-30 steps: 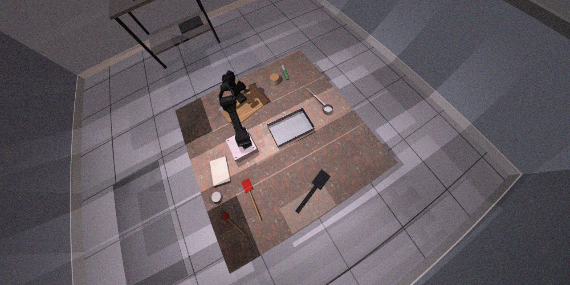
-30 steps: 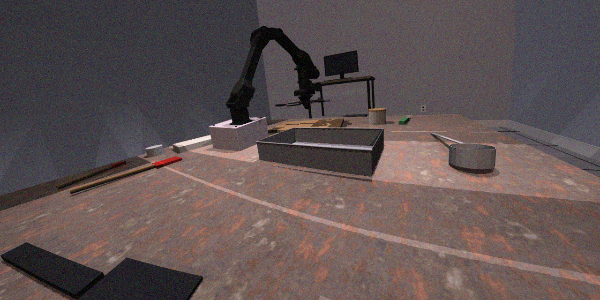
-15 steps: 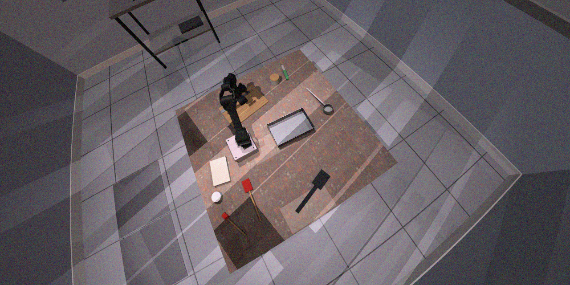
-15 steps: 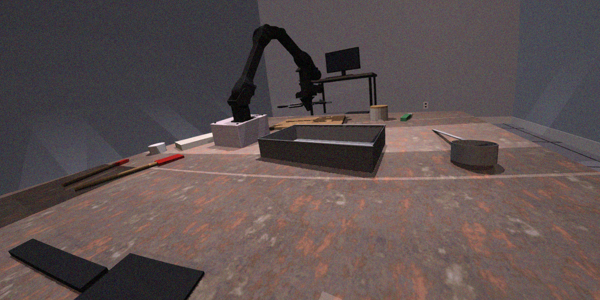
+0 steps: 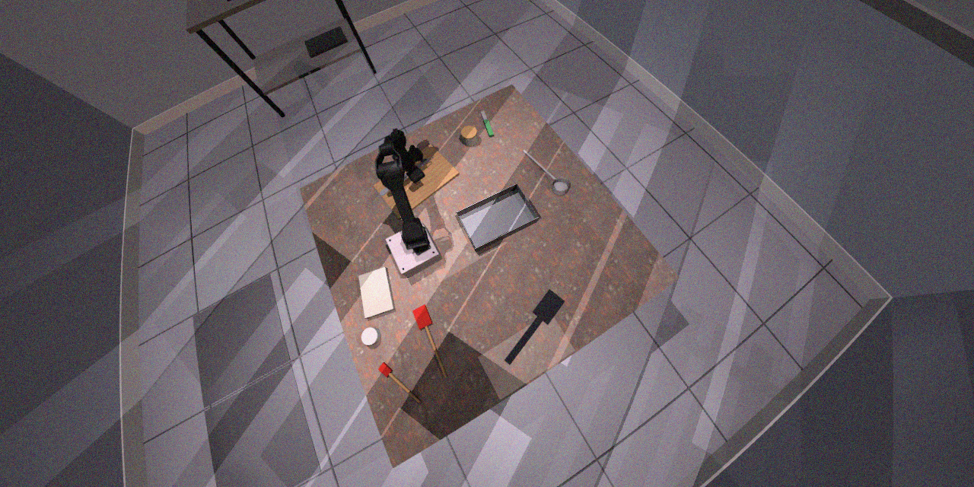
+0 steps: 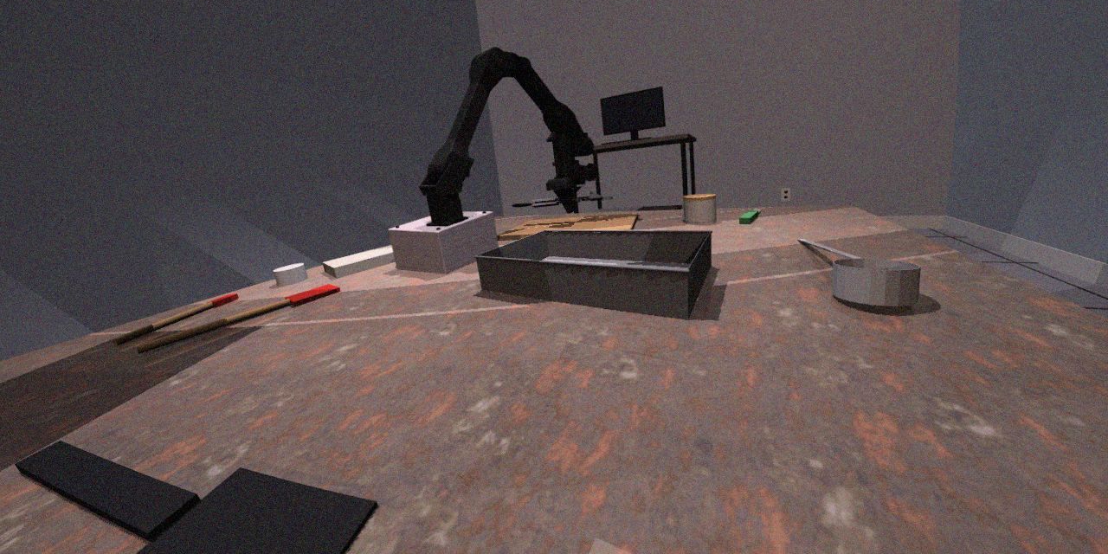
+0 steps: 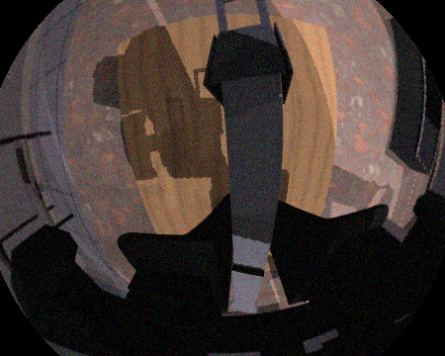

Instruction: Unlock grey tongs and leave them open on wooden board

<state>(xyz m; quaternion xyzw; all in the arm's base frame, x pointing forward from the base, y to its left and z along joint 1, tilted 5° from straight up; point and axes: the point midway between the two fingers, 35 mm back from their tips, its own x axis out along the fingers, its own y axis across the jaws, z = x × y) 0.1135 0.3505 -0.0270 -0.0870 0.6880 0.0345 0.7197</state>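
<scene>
Now: gripper tip 40 mm above the wooden board. The rest, counted from my gripper tip: green object (470 mm ahead, 120 mm to the left, 40 mm below); roasting tin (390 mm to the right, 230 mm ahead, 20 mm below); brown jar (340 mm ahead, 60 mm to the left, 10 mm below).
</scene>
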